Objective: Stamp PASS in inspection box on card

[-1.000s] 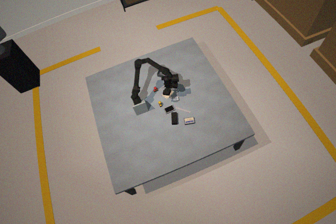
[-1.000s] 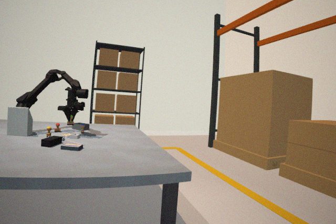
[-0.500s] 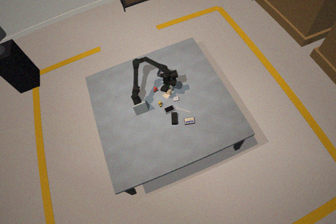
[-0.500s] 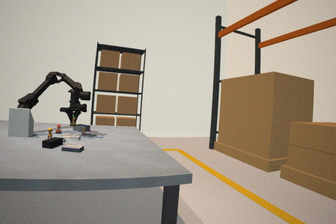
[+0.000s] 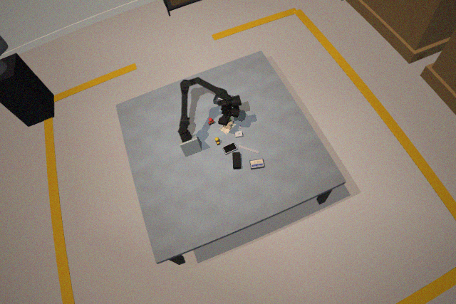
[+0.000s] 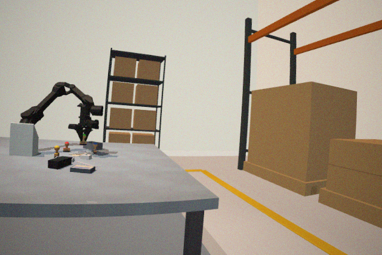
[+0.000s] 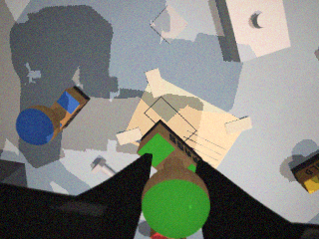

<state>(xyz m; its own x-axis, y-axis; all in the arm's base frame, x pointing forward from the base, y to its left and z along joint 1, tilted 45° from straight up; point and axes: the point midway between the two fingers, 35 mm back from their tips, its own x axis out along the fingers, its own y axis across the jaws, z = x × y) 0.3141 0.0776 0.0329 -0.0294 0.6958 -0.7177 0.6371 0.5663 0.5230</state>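
Now: the card 2 cm behind my gripper tip and 8 cm below it. Also, from my gripper tip: red stamp: 11 cm behind, 7 cm to the left, 6 cm below; then blue-knobbed stamp: 6 cm ahead, 8 cm to the left, 6 cm below; then green-knobbed stamp: right at my gripper tip.
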